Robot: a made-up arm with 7 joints. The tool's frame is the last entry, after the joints. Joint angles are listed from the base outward.
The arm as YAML. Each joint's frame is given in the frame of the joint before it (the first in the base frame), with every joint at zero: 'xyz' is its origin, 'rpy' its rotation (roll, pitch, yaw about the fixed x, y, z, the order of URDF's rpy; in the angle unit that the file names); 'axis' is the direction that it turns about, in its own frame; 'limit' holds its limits. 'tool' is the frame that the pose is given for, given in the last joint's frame.
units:
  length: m
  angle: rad
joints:
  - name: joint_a
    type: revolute
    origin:
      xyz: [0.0, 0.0, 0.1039]
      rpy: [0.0, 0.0, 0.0]
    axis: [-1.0, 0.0, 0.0]
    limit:
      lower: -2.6
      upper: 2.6
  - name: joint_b
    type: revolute
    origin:
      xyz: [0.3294, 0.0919, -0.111]
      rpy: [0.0, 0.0, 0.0]
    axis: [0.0, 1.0, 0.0]
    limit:
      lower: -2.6
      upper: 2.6
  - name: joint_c
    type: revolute
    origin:
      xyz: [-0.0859, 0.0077, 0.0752]
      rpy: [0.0, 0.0, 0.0]
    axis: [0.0, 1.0, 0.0]
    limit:
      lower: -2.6
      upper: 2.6
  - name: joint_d
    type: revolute
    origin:
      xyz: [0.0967, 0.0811, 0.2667]
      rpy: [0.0, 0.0, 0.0]
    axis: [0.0, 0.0, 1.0]
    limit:
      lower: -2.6
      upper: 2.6
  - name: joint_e
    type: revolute
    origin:
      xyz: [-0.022, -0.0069, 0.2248]
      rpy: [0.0, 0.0, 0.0]
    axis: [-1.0, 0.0, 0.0]
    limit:
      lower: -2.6
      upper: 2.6
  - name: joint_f
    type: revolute
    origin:
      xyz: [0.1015, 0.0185, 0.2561]
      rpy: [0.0, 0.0, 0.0]
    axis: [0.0, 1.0, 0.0]
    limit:
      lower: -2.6
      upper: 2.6
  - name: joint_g
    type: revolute
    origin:
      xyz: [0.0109, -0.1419, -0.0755]
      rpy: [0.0, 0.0, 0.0]
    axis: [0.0, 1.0, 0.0]
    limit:
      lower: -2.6
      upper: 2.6
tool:
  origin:
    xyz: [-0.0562, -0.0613, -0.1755]
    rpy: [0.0, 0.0, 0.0]
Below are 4 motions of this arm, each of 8 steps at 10 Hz.
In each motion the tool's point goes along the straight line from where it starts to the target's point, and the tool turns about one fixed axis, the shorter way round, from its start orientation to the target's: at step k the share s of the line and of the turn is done. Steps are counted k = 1, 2, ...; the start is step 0. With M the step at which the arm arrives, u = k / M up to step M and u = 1 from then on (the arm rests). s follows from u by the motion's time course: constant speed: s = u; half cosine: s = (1 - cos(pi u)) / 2; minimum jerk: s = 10 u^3 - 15 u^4 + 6 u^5.
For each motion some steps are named. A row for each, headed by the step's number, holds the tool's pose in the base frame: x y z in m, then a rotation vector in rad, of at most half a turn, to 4 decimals.
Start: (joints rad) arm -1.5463 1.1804 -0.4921 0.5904 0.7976 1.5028 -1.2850
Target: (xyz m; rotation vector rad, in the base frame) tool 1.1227 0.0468 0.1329 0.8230 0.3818 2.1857
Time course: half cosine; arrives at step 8
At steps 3, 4, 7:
3: 0.9343 -0.3160 0.1673 0.8314 0.0468 1.3366
4: 0.9864 -0.2156 0.1578 0.8409 0.1332 1.5726
7: 1.1123 0.0268 0.1348 0.8268 0.3616 2.1393

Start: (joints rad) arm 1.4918 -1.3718 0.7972 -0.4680 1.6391 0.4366 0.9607
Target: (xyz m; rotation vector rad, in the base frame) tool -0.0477 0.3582 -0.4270 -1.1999 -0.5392 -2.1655
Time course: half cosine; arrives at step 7
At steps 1, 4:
1: -0.0524 0.4470 -0.2961 -1.5268 -0.4279 -2.1716
4: -0.0496 0.3945 -0.3734 -1.3332 -0.4956 -2.1721

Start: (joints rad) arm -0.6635 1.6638 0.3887 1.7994 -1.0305 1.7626 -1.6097
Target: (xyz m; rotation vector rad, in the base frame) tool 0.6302 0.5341 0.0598 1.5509 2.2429 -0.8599
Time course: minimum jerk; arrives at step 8
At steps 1, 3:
1: 0.6152 0.4055 -0.1724 -1.7338 -1.5208 -0.9001
3: 0.6191 0.4394 -0.1113 -1.8741 -1.8947 -0.4998

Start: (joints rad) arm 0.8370 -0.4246 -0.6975 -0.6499 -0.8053 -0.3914 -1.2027
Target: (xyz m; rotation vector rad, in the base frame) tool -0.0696 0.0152 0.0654 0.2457 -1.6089 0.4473
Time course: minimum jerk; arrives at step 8
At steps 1, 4, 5, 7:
1: -0.1062 0.0905 0.4294 0.6780 -2.6864 0.0562
4: -0.0882 0.0535 0.2504 0.4561 -2.1666 0.2793
5: -0.0798 0.0363 0.1672 0.3594 -1.9179 0.3618
7: -0.0702 0.0164 0.0713 0.2522 -1.6270 0.4427

